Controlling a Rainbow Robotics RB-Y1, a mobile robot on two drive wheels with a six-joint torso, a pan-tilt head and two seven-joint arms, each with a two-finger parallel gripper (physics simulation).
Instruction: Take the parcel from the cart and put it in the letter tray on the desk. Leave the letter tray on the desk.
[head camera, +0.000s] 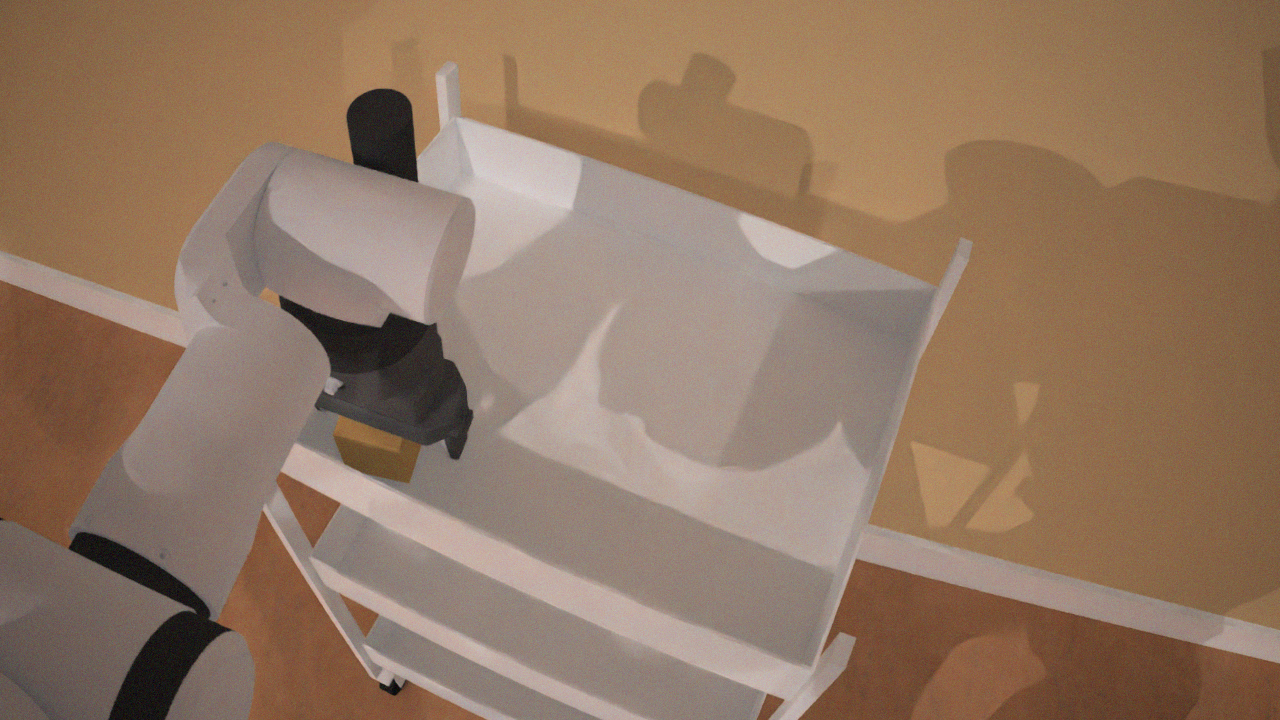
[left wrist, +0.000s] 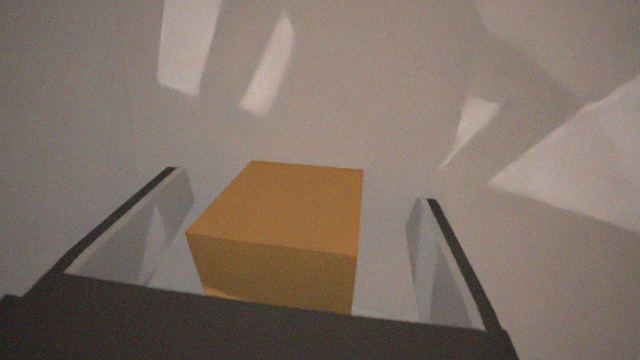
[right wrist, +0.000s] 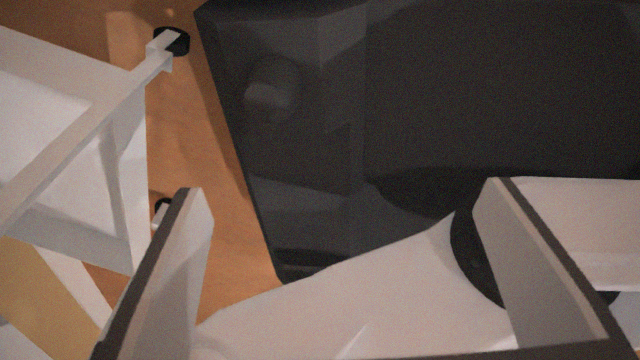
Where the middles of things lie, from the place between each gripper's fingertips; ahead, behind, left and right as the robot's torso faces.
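Labels:
My left gripper is 2 cm below the parcel (head camera: 371, 451) and 1 cm past it. Counted from my right hand, the parcel is 310 mm above, 430 mm ahead and 370 mm to the left.

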